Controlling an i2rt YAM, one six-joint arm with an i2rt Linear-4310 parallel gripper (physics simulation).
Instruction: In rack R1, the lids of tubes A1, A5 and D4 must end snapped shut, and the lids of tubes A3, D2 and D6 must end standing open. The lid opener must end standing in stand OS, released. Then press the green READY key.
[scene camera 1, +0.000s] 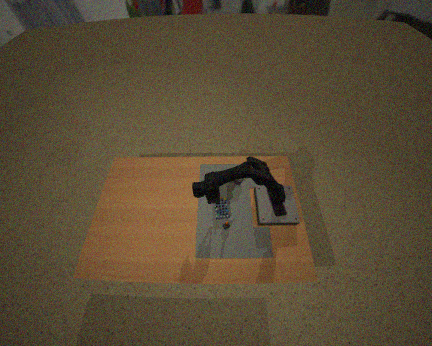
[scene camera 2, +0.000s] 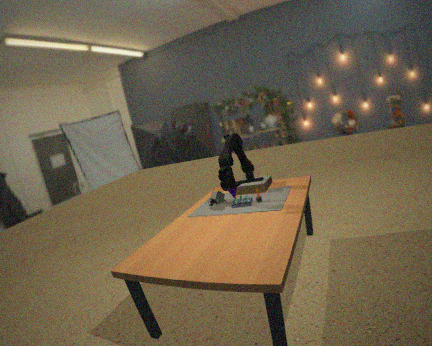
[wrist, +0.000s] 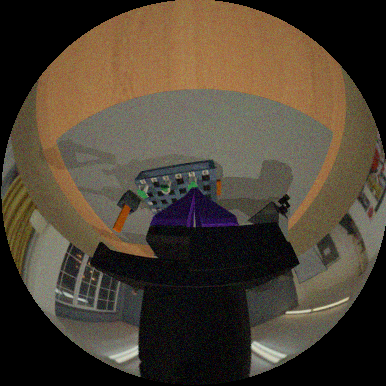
The same spot on a grey mat: (scene camera 1: 241, 240) is (scene camera 2: 274, 195).
